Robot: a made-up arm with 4 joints.
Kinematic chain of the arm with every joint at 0, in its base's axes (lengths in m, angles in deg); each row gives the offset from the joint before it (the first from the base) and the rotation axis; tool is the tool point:
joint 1: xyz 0 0 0.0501 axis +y
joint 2: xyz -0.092 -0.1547 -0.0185 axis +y
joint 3: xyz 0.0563 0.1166 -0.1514 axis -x
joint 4: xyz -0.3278 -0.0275 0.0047 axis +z
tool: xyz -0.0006 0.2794 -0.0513
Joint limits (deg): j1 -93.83..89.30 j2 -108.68..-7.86 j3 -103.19..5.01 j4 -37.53..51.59
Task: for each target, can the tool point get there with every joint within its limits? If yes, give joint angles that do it. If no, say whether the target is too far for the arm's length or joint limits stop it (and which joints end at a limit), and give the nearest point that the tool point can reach.
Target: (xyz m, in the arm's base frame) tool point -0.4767 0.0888 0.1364
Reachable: yes | joints 33.72 -32.18 -68.18 25.23
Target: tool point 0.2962 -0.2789 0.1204
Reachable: no: joint limits stop it (at a limit: joint 1, joint 2, joint 3) | nearest point 0.3684 -0.0487 -0.0042 | short by 0.272 m
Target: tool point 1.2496 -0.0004 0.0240
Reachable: no: too far | nearest point 0.5579 0.1029 -0.0124 | short by 0.700 m
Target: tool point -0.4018 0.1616 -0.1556
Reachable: yes | joints 43.11 -73.81 -37.91 28.90
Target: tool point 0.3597 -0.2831 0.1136
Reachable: no: joint limits stop it (at a limit: joint 1, joint 2, joint 3) | nearest point 0.4117 -0.0447 0.0325 | short by 0.257 m
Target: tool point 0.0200 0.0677 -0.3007
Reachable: yes | joints -59.01 -59.81 -76.07 -3.56
